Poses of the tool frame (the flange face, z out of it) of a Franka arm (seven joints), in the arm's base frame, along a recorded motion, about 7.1 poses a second.
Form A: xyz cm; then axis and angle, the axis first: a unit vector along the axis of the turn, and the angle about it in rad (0 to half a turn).
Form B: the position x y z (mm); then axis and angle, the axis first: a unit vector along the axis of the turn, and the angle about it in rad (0 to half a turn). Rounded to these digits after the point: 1 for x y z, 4 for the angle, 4 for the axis.
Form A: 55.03 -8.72 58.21 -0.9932 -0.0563 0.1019 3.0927
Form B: 550.3 -87.2 582.1 -0.9932 -0.0563 0.1019 3.0927
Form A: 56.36 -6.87 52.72 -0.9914 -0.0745 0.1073 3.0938
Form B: 563.6 -68.7 527.2 -0.9914 -0.0745 0.1073 3.0938
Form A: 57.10 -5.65 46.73 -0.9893 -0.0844 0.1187 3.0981
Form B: 571.0 -56.5 467.3 -0.9893 -0.0844 0.1187 3.0981
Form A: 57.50 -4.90 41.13 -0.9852 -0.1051 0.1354 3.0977
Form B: 575.0 -49.0 411.3 -0.9852 -0.1051 0.1354 3.0977
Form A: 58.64 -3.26 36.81 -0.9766 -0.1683 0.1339 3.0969
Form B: 586.4 -32.6 368.1 -0.9766 -0.1683 0.1339 3.0969
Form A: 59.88 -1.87 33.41 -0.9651 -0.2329 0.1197 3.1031
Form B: 598.8 -18.7 334.1 -0.9651 -0.2329 0.1197 3.1031
